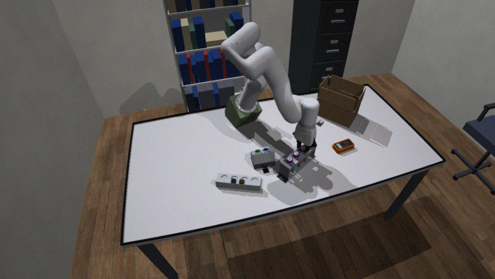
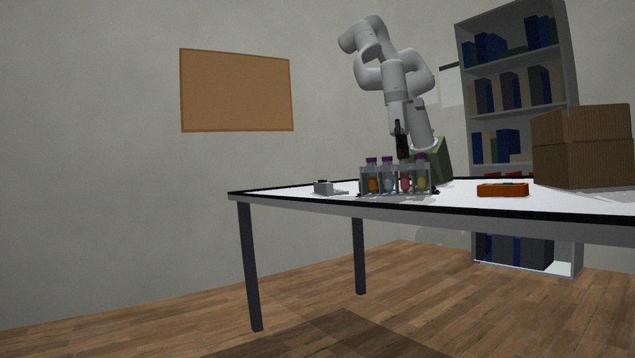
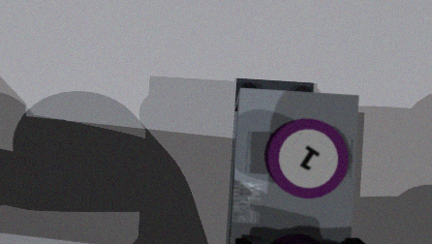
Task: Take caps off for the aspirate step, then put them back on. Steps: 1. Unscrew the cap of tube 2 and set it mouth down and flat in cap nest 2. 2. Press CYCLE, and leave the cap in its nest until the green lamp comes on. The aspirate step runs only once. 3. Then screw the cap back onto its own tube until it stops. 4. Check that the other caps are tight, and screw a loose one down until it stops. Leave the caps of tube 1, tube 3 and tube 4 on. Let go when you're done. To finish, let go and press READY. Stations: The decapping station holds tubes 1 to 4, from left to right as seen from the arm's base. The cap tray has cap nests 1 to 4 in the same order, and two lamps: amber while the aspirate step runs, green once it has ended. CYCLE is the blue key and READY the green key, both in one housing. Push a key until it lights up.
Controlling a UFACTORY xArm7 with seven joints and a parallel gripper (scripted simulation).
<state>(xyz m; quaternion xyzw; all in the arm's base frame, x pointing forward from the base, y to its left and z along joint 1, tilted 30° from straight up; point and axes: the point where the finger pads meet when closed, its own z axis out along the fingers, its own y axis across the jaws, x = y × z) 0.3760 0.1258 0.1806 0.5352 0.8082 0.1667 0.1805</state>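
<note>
Now: the cap marked 1 2 cm behind my hand, 5 cm to the left of it and 2 cm below it. The rest, counted from my hand: blue key (12 cm behind, 15 cm to the right, 6 cm below); then key housing (10 cm behind, 18 cm to the right, 8 cm below); then green key (13 cm behind, 20 cm to the right, 6 cm below).
</note>
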